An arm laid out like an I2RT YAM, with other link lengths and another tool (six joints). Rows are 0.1 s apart.
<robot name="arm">
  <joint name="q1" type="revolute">
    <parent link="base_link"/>
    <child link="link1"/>
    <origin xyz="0 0 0.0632" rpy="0 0 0"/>
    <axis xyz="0 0 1"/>
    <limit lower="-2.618" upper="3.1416"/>
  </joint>
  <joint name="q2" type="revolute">
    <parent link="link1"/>
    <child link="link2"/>
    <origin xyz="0.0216 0.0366 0.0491" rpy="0 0 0"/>
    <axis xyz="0 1 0"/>
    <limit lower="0" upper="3.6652"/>
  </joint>
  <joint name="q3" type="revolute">
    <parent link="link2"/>
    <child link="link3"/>
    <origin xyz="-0.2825 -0.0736 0" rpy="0 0 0"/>
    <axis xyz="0 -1 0"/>
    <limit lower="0" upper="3.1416"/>
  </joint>
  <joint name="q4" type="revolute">
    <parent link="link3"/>
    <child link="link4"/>
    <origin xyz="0.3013 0.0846 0.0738" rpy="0 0 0"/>
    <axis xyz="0 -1 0"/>
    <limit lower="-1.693" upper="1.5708"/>
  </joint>
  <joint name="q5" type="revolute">
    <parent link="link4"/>
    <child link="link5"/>
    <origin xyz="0.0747 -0.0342 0.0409" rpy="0 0 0"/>
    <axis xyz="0 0 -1"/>
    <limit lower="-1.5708" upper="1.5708"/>
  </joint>
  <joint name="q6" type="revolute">
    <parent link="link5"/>
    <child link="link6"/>
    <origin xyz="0.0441 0 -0.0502" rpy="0 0 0"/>
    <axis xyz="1 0 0"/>
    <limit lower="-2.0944" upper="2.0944"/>
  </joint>
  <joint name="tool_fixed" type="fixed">
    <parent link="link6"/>
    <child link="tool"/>
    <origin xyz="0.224 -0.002 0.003" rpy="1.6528 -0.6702 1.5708"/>
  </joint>
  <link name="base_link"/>
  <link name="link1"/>
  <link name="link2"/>
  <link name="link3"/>
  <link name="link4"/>
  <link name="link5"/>
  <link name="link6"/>
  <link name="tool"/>
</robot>
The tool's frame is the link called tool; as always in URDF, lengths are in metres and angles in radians.
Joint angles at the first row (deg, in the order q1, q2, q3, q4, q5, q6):
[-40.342 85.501 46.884 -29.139 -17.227 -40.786]
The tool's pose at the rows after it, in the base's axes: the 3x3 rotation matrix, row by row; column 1 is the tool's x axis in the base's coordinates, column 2 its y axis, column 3 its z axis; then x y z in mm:
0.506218, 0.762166, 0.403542; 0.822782, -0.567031, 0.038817; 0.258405, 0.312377, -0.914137; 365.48, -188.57, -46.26
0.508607, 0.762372, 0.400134; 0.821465, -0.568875, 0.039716; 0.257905, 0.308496, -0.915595; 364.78, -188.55, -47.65
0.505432, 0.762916, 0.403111; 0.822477, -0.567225, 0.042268; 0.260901, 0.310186, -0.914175; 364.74, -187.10, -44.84
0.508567, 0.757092, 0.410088; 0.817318, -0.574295, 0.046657; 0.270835, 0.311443, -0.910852; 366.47, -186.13, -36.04
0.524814, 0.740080, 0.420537; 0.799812, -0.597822, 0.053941; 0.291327, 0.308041, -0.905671; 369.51, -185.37, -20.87
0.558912, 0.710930, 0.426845; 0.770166, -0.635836, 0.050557; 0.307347, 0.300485, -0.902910; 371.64, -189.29, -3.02
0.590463, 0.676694, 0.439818; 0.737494, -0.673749, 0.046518; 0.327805, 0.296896, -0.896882; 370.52, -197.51, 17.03
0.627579, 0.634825, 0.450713; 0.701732, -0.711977, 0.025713; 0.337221, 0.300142, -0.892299; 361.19, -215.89, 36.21
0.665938, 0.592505, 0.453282; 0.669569, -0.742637, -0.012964; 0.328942, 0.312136, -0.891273; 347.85, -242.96, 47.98
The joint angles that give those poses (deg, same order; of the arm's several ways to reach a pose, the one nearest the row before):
[-40.342 85.763 46.891 -29.050 -17.149 -40.629]
[-40.342 85.958 46.901 -29.076 -17.052 -40.559]
[-40.341 85.472 46.934 -29.528 -17.290 -40.638]
[-40.342 84.686 47.792 -30.958 -17.716 -40.056]
[-40.342 83.629 49.578 -33.497 -18.313 -38.260]
[-40.491 82.759 52.151 -36.536 -18.225 -35.520]
[-41.827 81.802 54.831 -39.765 -18.827 -33.705]
[-44.898 80.794 57.308 -42.896 -19.306 -33.316]
[-48.730 80.713 59.298 -44.512 -19.110 -34.056]

